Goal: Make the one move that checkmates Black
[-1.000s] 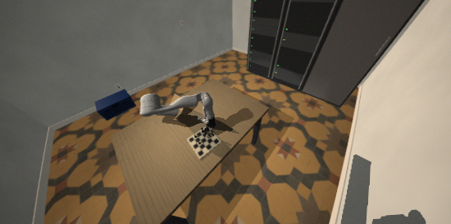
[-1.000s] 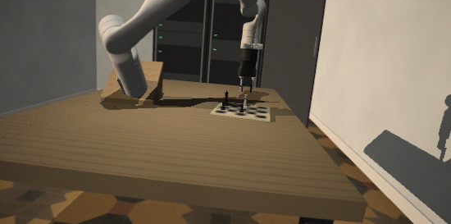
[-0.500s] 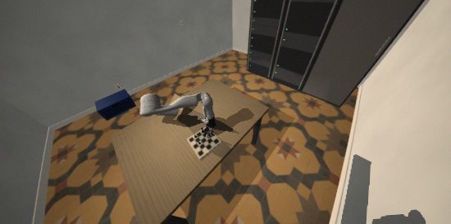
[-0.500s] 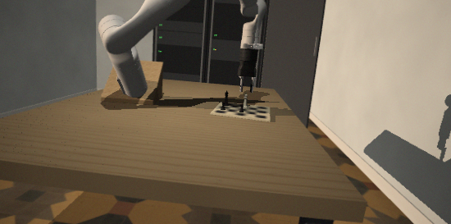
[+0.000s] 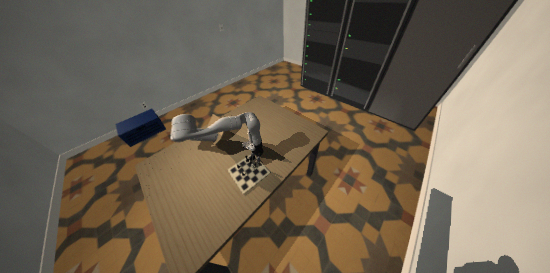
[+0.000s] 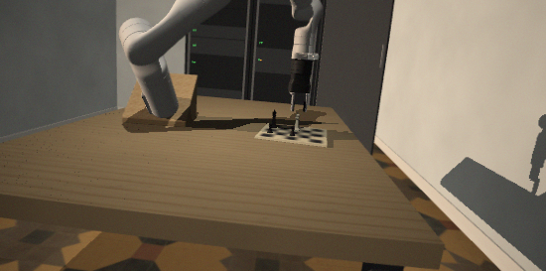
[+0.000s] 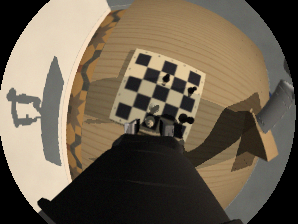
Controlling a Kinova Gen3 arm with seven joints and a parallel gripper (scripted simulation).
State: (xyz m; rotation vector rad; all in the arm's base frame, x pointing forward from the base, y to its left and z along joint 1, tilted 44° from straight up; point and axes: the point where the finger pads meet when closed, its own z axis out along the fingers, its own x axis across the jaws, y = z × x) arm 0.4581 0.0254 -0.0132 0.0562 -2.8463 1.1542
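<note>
My gripper is now 1 cm past the white piece, 4 cm to the left of it and 5 cm above it. Also, from my hand: tall black piece: 9 cm behind, 2 cm to the right, 5 cm below; chessboard: 2 cm behind, 7 cm to the right, 8 cm below.
</note>
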